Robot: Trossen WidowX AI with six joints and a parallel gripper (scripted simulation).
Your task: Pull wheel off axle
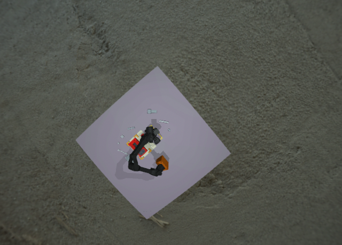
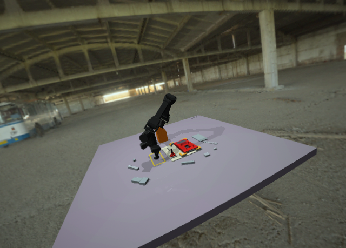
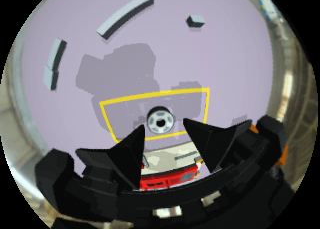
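Right now the grey wheel is 10 mm below my gripper tip.
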